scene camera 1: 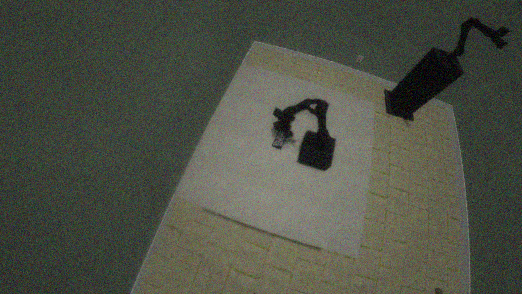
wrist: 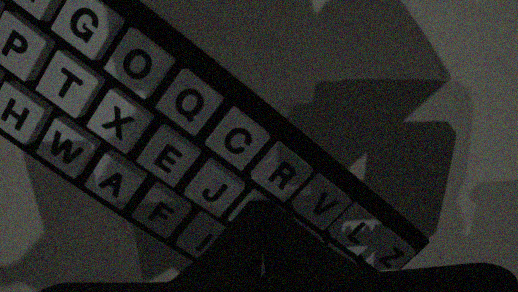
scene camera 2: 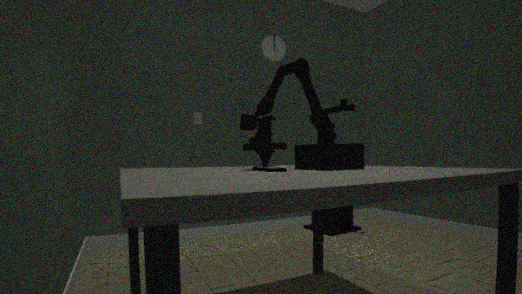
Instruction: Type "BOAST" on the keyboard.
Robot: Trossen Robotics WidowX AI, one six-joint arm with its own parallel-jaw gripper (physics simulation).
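Places are measured from the arm's base along level axes (x back, y up, z left), in centimetres.
Pixels of known places: gripper, fingertip midpoint: (scene camera 1: pixel 283 131) (wrist: pixel 259 211); arm's base, link origin: (scene camera 1: pixel 320 144) (scene camera 2: pixel 325 144).
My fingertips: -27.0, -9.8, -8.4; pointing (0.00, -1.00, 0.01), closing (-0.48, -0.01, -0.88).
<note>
Ahead of a thing's pixels: the offset from my fingertips to its top centre, as dx, dy, dz. Level surfaces: height alone.
The dark keyboard {-0.4, +0.3, +3.5} (scene camera 1: pixel 277 143) (scene camera 2: pixel 276 170) (wrist: pixel 310 127) lies flat on the table, running diagonally in the wrist view. Its O key {-3.1, +0.3, +6.2} (wrist: pixel 137 64) and A key {+1.3, +0.3, +5.5} (wrist: pixel 111 181) show there; the B, S and T keys are sought in the same view, where the T key {-1.3, +0.3, +8.1} (wrist: pixel 69 84) shows and no B or S key can be read. My gripper (scene camera 2: pixel 265 166) (wrist: pixel 259 211) is shut and empty. Its tips point down at the keyboard, over the key right after the J key {-0.1, +0.3, +2.0} (wrist: pixel 215 192), and hide that key's letter. Whether they touch it I cannot tell.
The pale table {dy -1.3} (scene camera 1: pixel 240 185) (scene camera 2: pixel 190 182) carries the arm's dark base box (scene camera 1: pixel 316 151) (scene camera 2: pixel 329 156). A second dark arm on a tall pedestal (scene camera 1: pixel 425 82) stands beyond the table. A round clock (scene camera 2: pixel 273 48) hangs on the wall.
</note>
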